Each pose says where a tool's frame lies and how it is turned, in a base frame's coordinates. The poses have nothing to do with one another.
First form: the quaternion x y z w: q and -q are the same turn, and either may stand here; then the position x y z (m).
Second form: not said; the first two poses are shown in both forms.
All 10 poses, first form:
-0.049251 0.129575 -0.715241 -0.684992 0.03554 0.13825 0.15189
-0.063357 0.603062 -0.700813 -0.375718 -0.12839 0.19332 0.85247
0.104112 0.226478 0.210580 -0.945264 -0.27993 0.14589 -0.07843
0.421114 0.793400 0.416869 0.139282 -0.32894 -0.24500 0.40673
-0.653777 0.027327 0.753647 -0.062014 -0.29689 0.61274 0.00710
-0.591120 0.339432 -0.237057 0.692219 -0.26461 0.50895 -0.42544
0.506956 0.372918 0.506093 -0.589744 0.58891 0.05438 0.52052
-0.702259 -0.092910 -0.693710 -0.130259 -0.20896 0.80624 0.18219
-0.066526 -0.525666 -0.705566 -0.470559 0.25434 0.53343 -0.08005
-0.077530 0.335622 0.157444 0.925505 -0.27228 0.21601 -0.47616
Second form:
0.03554 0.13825 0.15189 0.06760 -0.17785 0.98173 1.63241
-0.12839 0.19332 0.85247 0.06837 -0.65074 0.75622 2.37125
-0.27993 0.14589 -0.07843 -0.31906 -0.69407 -0.64535 0.66479
-0.32894 -0.24500 0.40673 0.42526 0.80121 0.42097 2.86212
-0.29689 0.61274 0.00710 0.65504 -0.02738 -0.75510 3.01749
-0.26461 0.50895 -0.42544 -0.81908 0.47033 -0.32848 1.61247
0.58891 0.05438 0.52052 -0.62774 -0.46177 -0.62667 1.88011
-0.20896 0.80624 0.18219 0.70829 0.09371 0.69967 2.88033
0.25434 0.53343 -0.08005 0.07539 0.59574 0.79963 2.16174
-0.27228 0.21601 -0.47616 -0.20471 0.88616 0.41571 0.77686

